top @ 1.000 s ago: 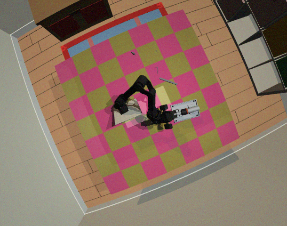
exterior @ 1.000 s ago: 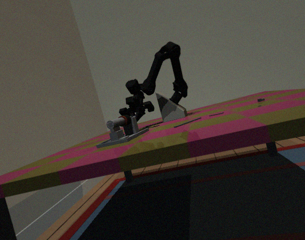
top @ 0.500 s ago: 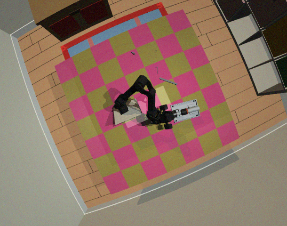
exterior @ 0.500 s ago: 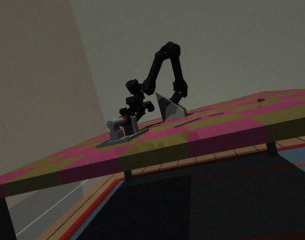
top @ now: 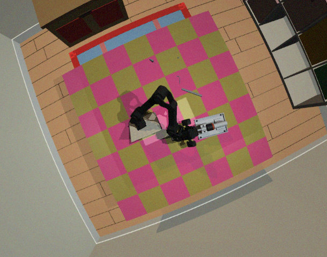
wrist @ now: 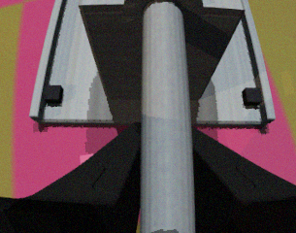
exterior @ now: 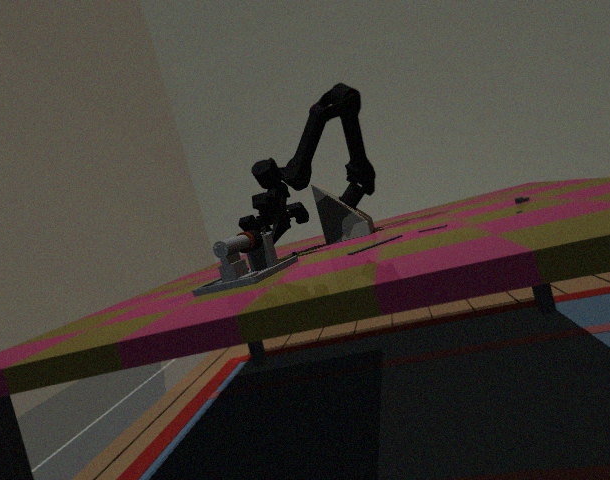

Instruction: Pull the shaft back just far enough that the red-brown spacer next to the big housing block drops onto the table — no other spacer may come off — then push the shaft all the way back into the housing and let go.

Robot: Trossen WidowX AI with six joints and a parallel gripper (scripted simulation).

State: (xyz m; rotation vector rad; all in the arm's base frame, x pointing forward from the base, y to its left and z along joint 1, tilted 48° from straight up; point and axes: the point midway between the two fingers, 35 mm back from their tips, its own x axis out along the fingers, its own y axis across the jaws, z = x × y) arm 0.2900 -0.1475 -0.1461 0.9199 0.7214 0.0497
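The grey shaft is 5 cm ahead of my gripper tip, 1 cm to the right of it and 3 cm above it. From my gripper tip the other things lie so: grey bolt (2 cm behind, 62 cm to the left, 5 cm below); then thin grey bar (13 cm ahead, 26 cm to the left, 5 cm below); then support block (14 cm ahead, 4 cm to the right, 1 cm below).
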